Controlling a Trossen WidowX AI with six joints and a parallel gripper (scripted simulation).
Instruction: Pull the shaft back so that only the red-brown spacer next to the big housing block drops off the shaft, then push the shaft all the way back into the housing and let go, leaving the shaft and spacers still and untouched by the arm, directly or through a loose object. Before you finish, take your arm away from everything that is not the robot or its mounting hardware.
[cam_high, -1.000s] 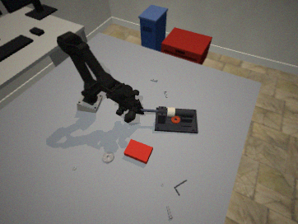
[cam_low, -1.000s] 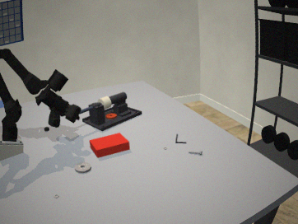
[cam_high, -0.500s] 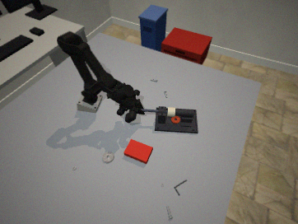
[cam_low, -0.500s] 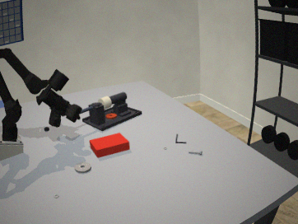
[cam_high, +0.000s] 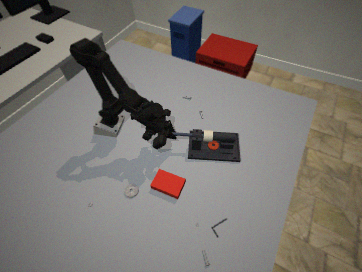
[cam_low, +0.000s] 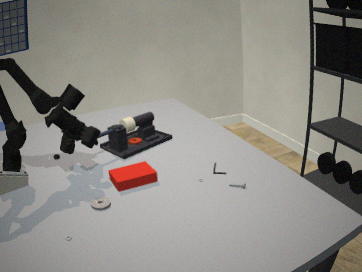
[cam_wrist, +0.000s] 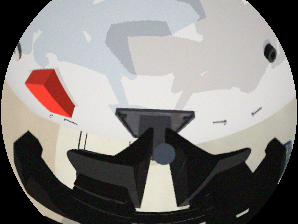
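Right now the shaft is 9 cm ahead of my hand and 2 cm to the left of it. The rest, counted from my hand: red-brown spacer 19 cm ahead, 5 cm to the left, 7 cm below; then fixture 19 cm ahead, 5 cm to the left, 3 cm below; then cream spacer 16 cm ahead, 4 cm to the left.
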